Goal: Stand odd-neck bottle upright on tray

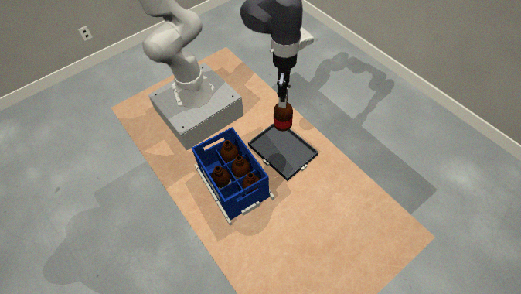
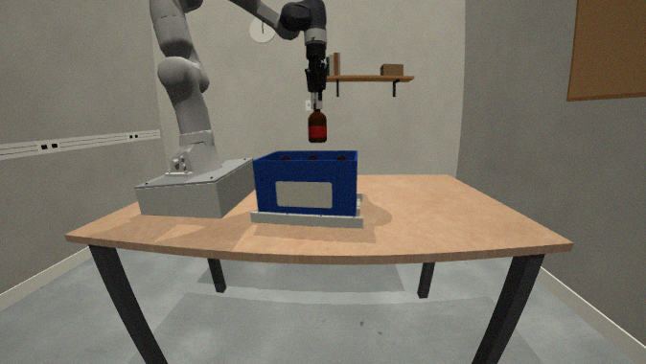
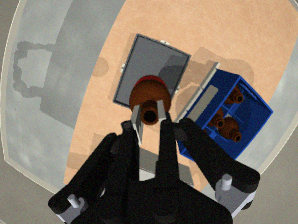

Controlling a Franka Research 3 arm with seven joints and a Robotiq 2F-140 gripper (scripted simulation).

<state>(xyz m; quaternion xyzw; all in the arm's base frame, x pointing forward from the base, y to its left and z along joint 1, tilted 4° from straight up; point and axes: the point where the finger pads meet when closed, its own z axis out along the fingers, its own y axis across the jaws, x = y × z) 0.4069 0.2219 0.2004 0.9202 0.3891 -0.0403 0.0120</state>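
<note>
My gripper is now 8 cm above the bottle. The rest, counted from my hand: blue crate 3 cm ahead, 26 cm to the right, 27 cm below; dark grey tray 34 cm below.
</note>
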